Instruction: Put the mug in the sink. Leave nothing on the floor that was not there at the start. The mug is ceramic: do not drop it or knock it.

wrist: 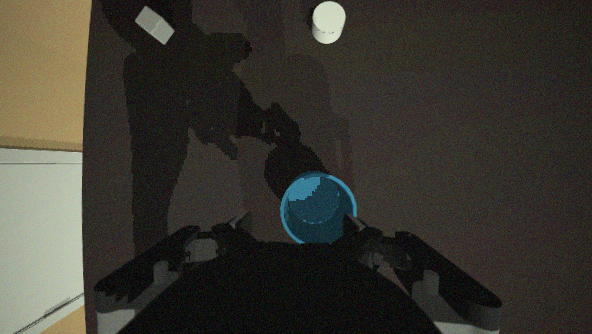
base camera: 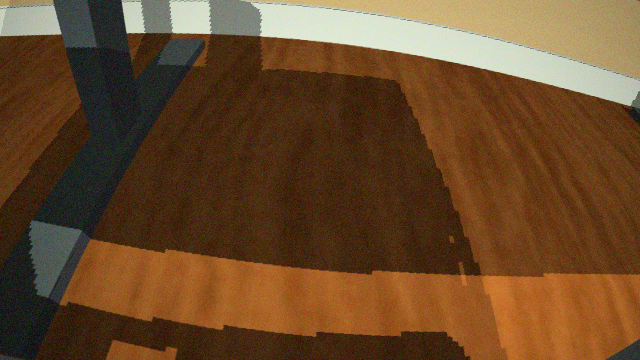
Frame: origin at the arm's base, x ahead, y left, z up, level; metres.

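Seen in the pictures: gripper, fingertip midpoint: (wrist: pixel 297 223).
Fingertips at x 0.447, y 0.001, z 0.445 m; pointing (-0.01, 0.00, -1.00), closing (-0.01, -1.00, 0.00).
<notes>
A point is followed by its place in that frame.
A blue mug (wrist: pixel 314 207) {x 0.432, y -0.024, z 0.332 m} stands upright on a dark table top (wrist: pixel 450 125) {x 0.569, y -0.249, z 0.324 m} in the wrist view, seen from above, its round opening facing the camera. My gripper (wrist: pixel 297 223) {x 0.447, y 0.001, z 0.445 m} is open, with nothing held. The mug shows between and beyond the fingertips, off toward the right finger, whose tip overlaps the mug's right rim in this view. Whether that finger touches the mug, and how high the gripper is above it, I cannot tell. The mug's handle is hidden. The sink does not show in either view.
A white cylinder (wrist: pixel 328 22) {x 0.720, y -0.042, z 0.348 m} stands at the top of the wrist view. A small grey block (wrist: pixel 154 25) {x 0.723, y 0.235, z 0.353 m} lies at the upper left. The table's edge runs down the left side. In the base camera view, a dark table leg with a long foot (base camera: pixel 120 145) stands at left, before a white baseboard (base camera: pixel 350 32) {x 0.946, y -0.118, z -0.363 m}.
</notes>
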